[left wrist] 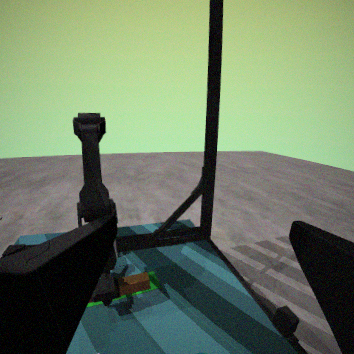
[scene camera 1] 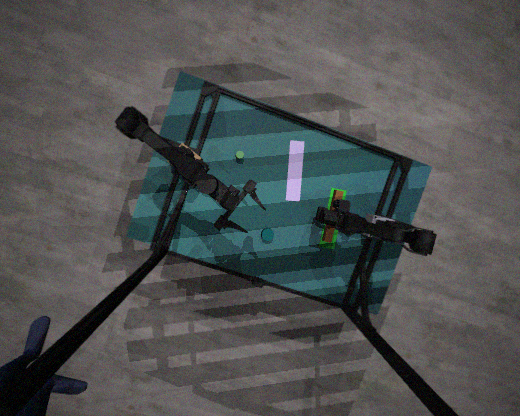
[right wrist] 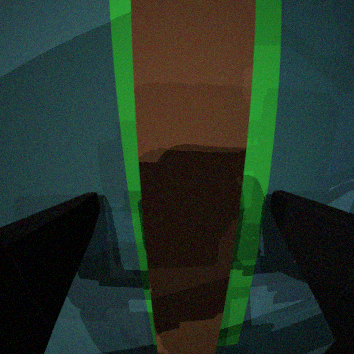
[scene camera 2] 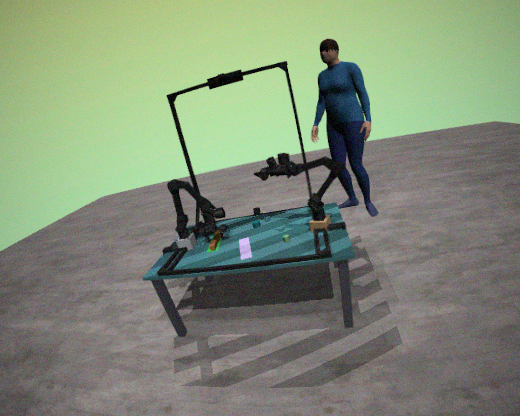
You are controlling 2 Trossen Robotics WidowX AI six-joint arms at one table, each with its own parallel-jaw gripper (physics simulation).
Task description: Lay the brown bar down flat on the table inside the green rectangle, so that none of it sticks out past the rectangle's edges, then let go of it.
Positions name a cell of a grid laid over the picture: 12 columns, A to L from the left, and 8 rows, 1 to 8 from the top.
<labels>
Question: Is my left gripper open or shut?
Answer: Open.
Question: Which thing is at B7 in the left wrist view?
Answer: My left gripper.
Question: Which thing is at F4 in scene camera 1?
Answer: My left gripper.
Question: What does the brown bar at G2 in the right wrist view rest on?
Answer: The table.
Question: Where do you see a lilac strip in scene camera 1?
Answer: G3
</labels>
